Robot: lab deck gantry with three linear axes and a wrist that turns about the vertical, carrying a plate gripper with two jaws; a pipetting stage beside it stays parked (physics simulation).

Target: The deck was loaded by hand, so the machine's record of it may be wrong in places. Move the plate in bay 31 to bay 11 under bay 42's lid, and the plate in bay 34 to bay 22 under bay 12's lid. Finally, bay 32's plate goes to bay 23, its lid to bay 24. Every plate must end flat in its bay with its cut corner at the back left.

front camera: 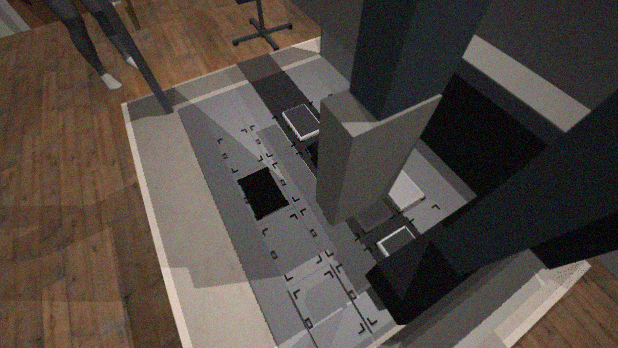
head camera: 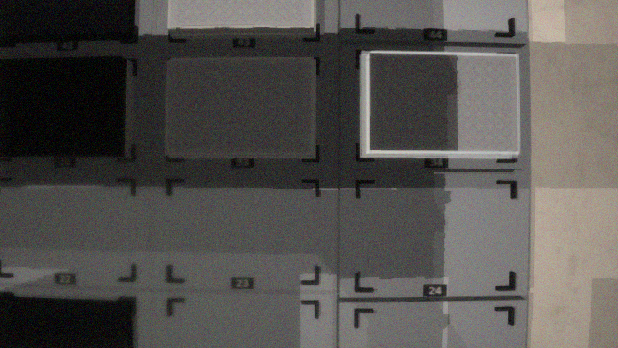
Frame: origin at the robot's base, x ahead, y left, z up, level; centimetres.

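Seen in the pictures: robot's base, link origin: [front camera: 218, 141].
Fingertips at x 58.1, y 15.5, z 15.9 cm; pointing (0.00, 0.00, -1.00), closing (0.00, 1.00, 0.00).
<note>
Offsets run from my fingertips to a thing's top centre. "pt": to the spot under its first point.
The white-rimmed plate in bay 34 @(pt dx -6.6, dy +10.1, dz -13.0 cm) [front camera: 397, 241] [head camera: 410, 105] lies flat, half in shadow. A white-rimmed plate in bay 31 @(pt dx -51.3, dy +9.5, dz -14.5 cm) [front camera: 301, 121] lies flat. Bay 32's black-topped plate @(dx -35.3, dy +10.2, dz -14.2 cm) [head camera: 62, 107] is dark; a sliver shows in the front view. A black lid @(dx -35.3, dy -11.2, dz -15.1 cm) [front camera: 262, 192] [head camera: 67, 325] lies flat in bay 12. Black also covers bay 42 @(pt dx -34.9, dy +18.4, dz -15.1 cm) [head camera: 65, 17]. Bays 11 @(pt dx -49.6, dy -11.8, dz -15.9 cm) [front camera: 240, 155], 22 [head camera: 65, 230], 23 [head camera: 242, 230] and 24 @(pt dx -5.5, dy -0.5, dz -14.4 cm) [head camera: 400, 235] show bare deck. Cut corners cannot be made out. The dark gripper housing hangs at the right in the front view; its jaws are hidden.
A grey-topped plate @(dx -18.9, dy +10.2, dz -14.5 cm) [front camera: 372, 215] [head camera: 240, 107] is in bay 33, beside bay 34. A pale-topped plate @(dx -18.9, dy +20.9, dz -14.5 cm) [front camera: 407, 190] [head camera: 242, 12] is in bay 43. A large beige panel [front camera: 335, 160] and dark columns stand over the deck and hide parts of it in the front view.
</note>
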